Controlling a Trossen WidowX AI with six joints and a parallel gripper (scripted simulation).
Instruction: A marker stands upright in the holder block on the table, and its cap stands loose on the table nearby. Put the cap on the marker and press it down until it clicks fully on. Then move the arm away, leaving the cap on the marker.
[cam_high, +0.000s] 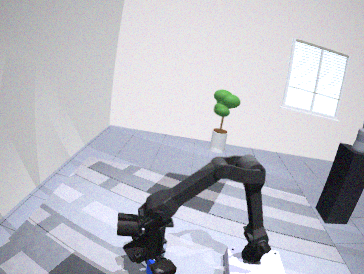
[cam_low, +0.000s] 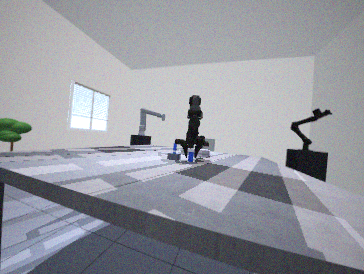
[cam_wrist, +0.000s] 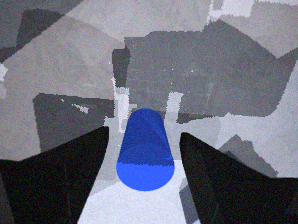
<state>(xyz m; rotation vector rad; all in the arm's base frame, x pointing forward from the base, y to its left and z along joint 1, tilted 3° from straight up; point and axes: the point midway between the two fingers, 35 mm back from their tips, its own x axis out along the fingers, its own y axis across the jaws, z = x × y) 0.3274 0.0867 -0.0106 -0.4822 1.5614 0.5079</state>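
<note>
The holder block is 10 cm to the right of my gripper tip. The rest, counted from my gripper tip: blue cap 1 cm above.
</note>
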